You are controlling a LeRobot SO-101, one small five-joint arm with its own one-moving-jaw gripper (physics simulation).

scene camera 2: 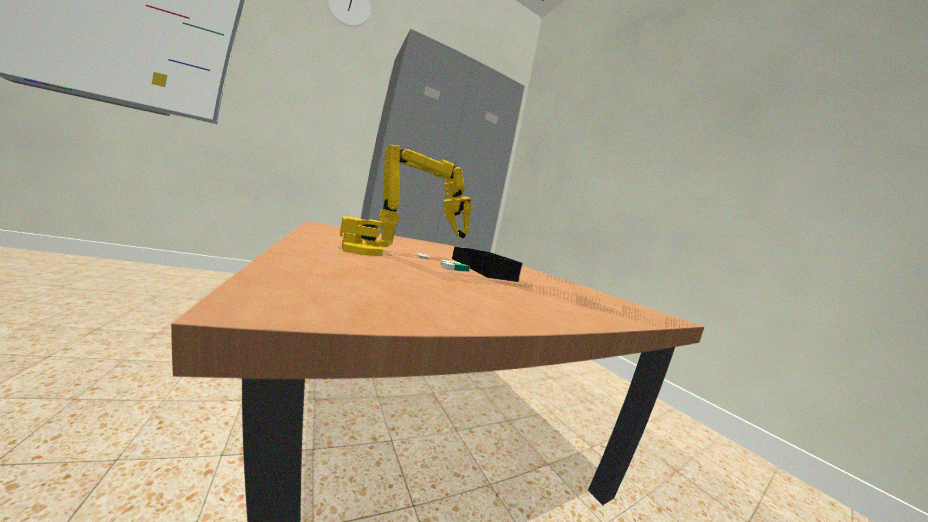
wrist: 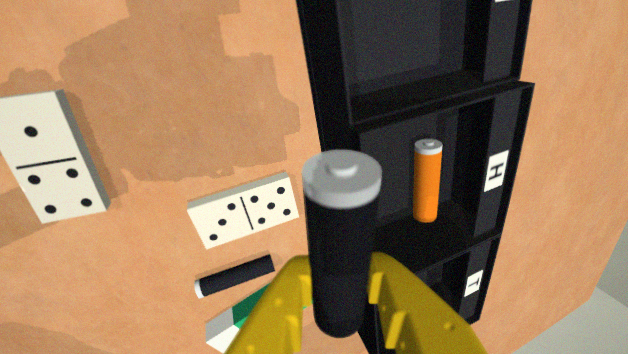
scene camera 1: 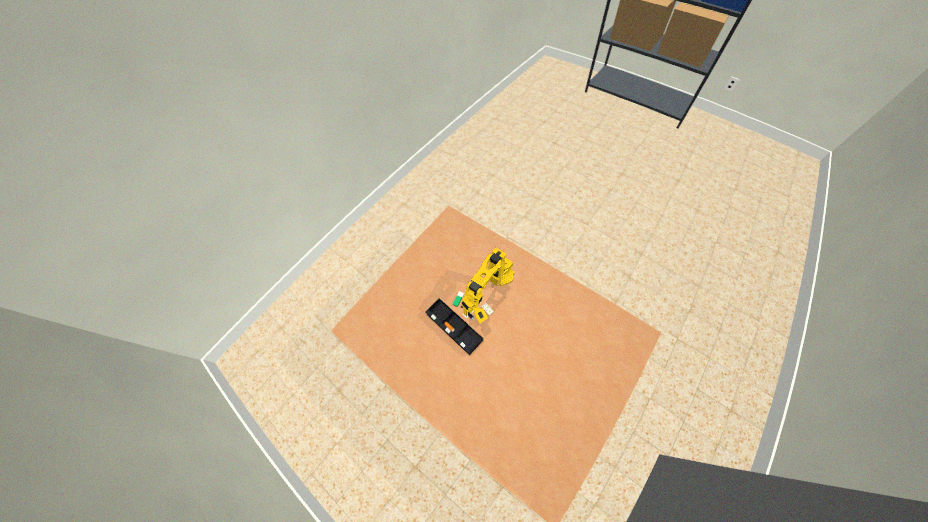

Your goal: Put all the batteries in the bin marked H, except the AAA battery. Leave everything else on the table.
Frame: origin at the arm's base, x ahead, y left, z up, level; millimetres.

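Where they show: end effector, tool point: (scene camera 2: 458,234) (wrist: 311,273) (scene camera 1: 469,312); arm's base, origin of the base link: (scene camera 2: 368,252) (scene camera 1: 498,278).
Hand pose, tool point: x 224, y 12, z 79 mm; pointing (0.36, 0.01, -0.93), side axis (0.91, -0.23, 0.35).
Things, the pixels of their top centre, and the offset from my tool point. Level surfaces: height alone.
- black battery with a silver top, middle of its top: (wrist: 360,287) 8 mm ahead, 5 mm left, 13 mm up
- black three-compartment tray, middle of its top: (wrist: 449,196) (scene camera 2: 484,252) (scene camera 1: 453,324) 70 mm ahead, 31 mm right, 33 mm down
- H label, middle of its top: (wrist: 496,171) 103 mm ahead, 34 mm right, 37 mm down
- orange battery, middle of its top: (wrist: 434,186) (scene camera 1: 449,326) 83 mm ahead, 46 mm right, 58 mm down
- thin dark battery with a pale end, middle of its top: (wrist: 235,282) 38 mm back, 59 mm right, 69 mm down
- table, its level: 79 mm down
- white block, middle of its top: (wrist: 262,322) (scene camera 2: 456,264) (scene camera 1: 458,298) 37 mm back, 96 mm right, 66 mm down
- tray's T label, middle of its top: (wrist: 473,283) 95 mm ahead, 118 mm right, 37 mm down
My gripper (scene camera 1: 465,314) (scene camera 2: 461,232) (wrist: 341,282) is shut on a black battery with a silver top (wrist: 341,240), held upright above the table, beside the black three-compartment tray (scene camera 1: 475,340) (scene camera 2: 499,266) in the wrist view. The middle compartment carries the H label (wrist: 496,171). An orange battery (scene camera 1: 449,325) (wrist: 427,182) is inside that H compartment, leaning or standing. A thin dark battery with a pale end (wrist: 235,276) lies on the table left of the tray in the wrist view. The held battery hides part of the tray's near wall.
Two dominoes (wrist: 52,157) (wrist: 243,210) lie on the table (scene camera 1: 551,389) (scene camera 2: 389,305). A green and white block (scene camera 1: 458,299) (scene camera 2: 455,265) (wrist: 247,305) lies near the thin battery, partly hidden by a jaw. The tray's T label (wrist: 473,283) marks an end compartment.
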